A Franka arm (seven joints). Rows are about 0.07 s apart.
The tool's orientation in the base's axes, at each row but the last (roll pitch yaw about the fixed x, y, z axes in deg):
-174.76 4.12 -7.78
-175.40 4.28 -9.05
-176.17 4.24 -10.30
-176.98 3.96 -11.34
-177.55 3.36 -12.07
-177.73 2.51 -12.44
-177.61 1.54 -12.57
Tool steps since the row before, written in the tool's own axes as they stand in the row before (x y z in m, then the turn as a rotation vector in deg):
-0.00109 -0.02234 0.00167 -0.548 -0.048 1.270
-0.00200 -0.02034 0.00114 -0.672 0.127 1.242
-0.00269 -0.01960 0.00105 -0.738 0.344 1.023
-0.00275 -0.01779 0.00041 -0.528 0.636 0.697
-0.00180 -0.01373 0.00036 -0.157 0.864 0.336
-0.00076 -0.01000 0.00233 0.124 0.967 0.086
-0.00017 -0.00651 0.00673 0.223 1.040 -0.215
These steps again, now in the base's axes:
0.00198 0.02234 0.00045 -0.609 0.249 -1.218
0.00127 0.02042 0.00064 -0.758 0.093 -1.195
0.00089 0.01979 0.00046 -0.849 -0.125 -0.986
0.00084 0.01797 0.00072 -0.684 -0.473 -0.691
0.00113 0.01380 0.00033 -0.352 -0.793 -0.363
0.00135 0.01003 -0.00190 -0.092 -0.966 -0.130
0.00114 0.00670 -0.00645 -0.006 -1.072 0.165

